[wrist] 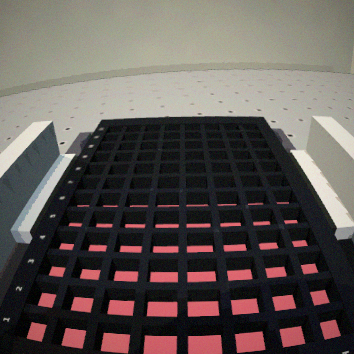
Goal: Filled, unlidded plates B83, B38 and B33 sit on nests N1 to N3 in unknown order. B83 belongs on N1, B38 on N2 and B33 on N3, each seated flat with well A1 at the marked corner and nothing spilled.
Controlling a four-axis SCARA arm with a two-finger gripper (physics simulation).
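Places are measured from the arm's base along level axes (x ahead, y left, z up), in metres.
Pixels of known places: gripper, fingertip midpoint: (181,138).
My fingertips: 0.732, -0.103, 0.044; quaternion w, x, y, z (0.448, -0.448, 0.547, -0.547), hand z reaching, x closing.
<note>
Behind a point stands the place of what it marks, as x, y, z.
A black well plate (182,121) @(0.761, -0.109, 0.039) with pink-red liquid in its wells fills the lower middle of the wrist view. Small white row numbers run along its left rim, with 1 at the near end. No plate name is readable. My gripper (181,138) @(0.732, -0.103, 0.044) is shut on this plate, with one pale finger pad against each long side. Parts of a dark grey nest (284,139) @(0.760, -0.166, 0.025) show beside the plate's far corners; the rest is hidden. Whether the plate sits flat in it, and where the marked corner is, I cannot tell.
A light grey table top (200,95) @(0.885, -0.151, 0.013) with small dark holes extends behind the plate. A plain greenish-grey wall (175,32) rises beyond it. The other nests and plates do not show.
</note>
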